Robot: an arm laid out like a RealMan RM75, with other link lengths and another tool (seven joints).
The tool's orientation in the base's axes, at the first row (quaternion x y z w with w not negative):
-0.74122, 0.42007, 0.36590, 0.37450
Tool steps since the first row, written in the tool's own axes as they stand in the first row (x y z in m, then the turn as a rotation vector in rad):
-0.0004, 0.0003, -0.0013, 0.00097, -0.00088, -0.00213
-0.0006, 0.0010, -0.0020, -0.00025, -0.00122, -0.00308
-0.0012, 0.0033, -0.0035, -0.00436, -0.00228, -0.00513
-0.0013, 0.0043, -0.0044, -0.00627, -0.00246, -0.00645
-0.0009, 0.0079, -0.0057, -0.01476, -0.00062, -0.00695
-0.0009, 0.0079, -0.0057, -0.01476, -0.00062, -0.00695
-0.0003, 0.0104, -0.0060, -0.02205, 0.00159, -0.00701
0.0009, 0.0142, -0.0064, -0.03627, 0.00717, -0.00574
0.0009, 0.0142, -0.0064, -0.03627, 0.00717, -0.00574
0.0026, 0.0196, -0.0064, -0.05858, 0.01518, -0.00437
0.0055, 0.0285, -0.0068, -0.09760, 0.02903, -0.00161
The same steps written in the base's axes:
-0.0001, -0.0011, 0.0009, 0.00164, -0.00185, 0.00035
-0.0007, -0.0019, 0.0012, 0.00170, -0.00212, 0.00191
-0.0026, -0.0038, 0.0018, 0.00156, -0.00207, 0.00662
-0.0033, -0.0049, 0.0020, 0.00130, -0.00248, 0.00890
-0.0061, -0.0075, 0.0014, -0.00346, -0.00062, 0.01594
-0.0061, -0.0075, 0.0014, -0.00346, -0.00062, 0.01594
-0.0081, -0.0089, 0.0004, -0.00819, 0.00106, 0.02167
-0.0109, -0.0110, -0.0014, -0.01888, 0.00507, 0.03190
-0.0109, -0.0110, -0.0014, -0.01888, 0.00507, 0.03190
-0.0151, -0.0136, -0.0042, -0.03484, 0.01109, 0.04842
-0.0219, -0.0182, -0.0087, -0.06269, 0.02200, 0.07718

